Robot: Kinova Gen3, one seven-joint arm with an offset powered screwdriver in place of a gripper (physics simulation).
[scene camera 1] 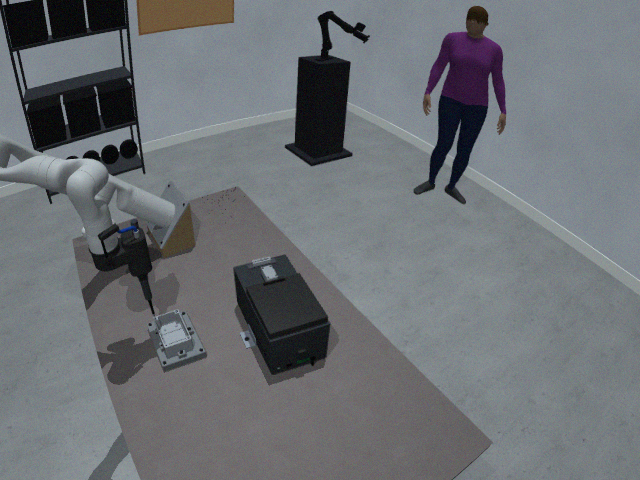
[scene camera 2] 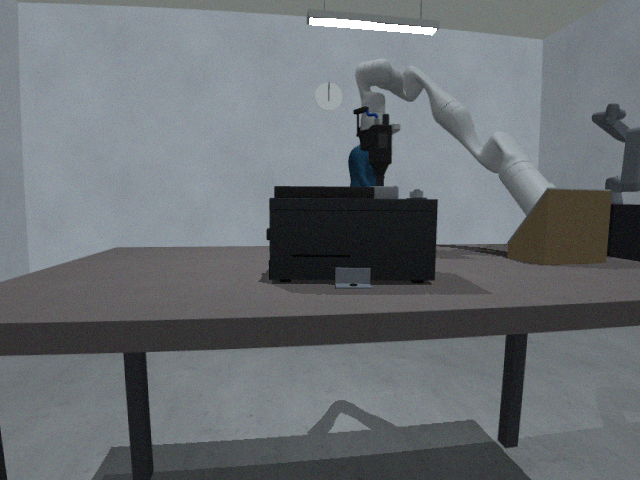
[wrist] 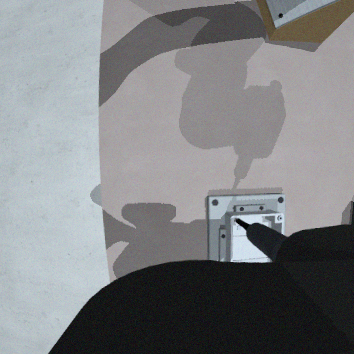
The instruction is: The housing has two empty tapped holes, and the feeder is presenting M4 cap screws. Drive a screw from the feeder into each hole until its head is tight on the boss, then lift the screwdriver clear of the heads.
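The light grey housing (scene camera 1: 174,334) (wrist: 248,246) is an open box on a grey fixture plate (scene camera 1: 196,355) (wrist: 214,216). My screwdriver (scene camera 1: 154,314) (wrist: 237,220) points down, its bit tip at the housing's far left corner in the wrist view. Whether a screw is on the bit, and how far it is in, is too small to tell. A round mark shows at the far right corner in the wrist view; the near corners are hidden there by the tool. The black feeder (scene camera 1: 289,304) (scene camera 2: 351,237) stands apart from the housing and hides the bit and housing in scene camera 2.
The arm's base sits on a wooden wedge mount (scene camera 1: 180,238) (scene camera 2: 576,227) on the table (scene camera 1: 310,413) (scene camera 2: 180,299). A small bracket (scene camera 1: 247,338) (scene camera 2: 353,277) is at the feeder's side. A person in purple (scene camera 1: 473,67) stands beyond the table; a person in blue (scene camera 2: 357,167) is partly hidden behind the screwdriver.
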